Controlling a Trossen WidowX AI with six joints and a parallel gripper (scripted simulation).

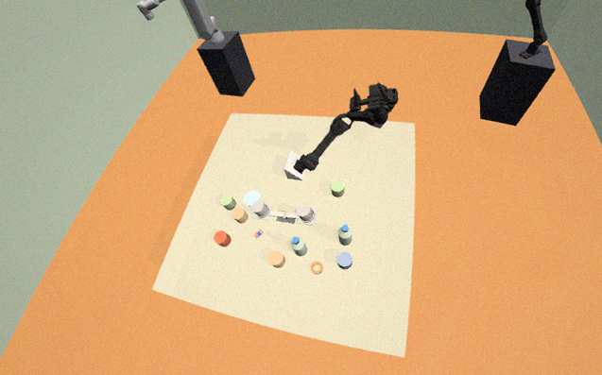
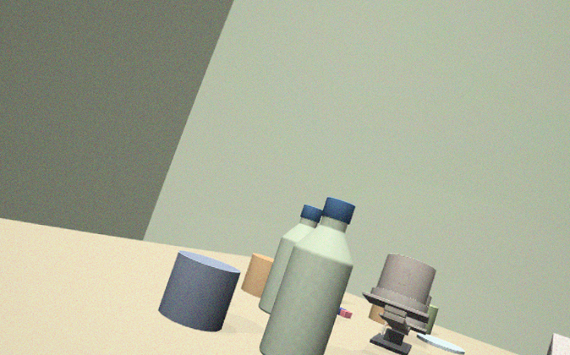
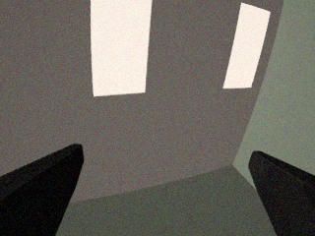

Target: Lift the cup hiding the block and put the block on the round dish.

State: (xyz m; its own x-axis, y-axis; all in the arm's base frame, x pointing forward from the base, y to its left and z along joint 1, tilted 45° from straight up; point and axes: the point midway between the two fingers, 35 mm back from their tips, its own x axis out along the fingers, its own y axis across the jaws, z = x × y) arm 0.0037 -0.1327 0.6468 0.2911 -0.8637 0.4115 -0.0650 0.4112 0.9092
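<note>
Right now the grey cup is 57 cm below my gripper tip, 47 cm to the right of it and 36 cm ahead of it. The rest, counted from my gripper tip: blue cylinder: 59 cm below, 50 cm ahead, 5 cm to the left; balance: 60 cm below, 35 cm ahead, 32 cm to the right; balance beam: 59 cm below, 35 cm ahead, 32 cm to the right.
</note>
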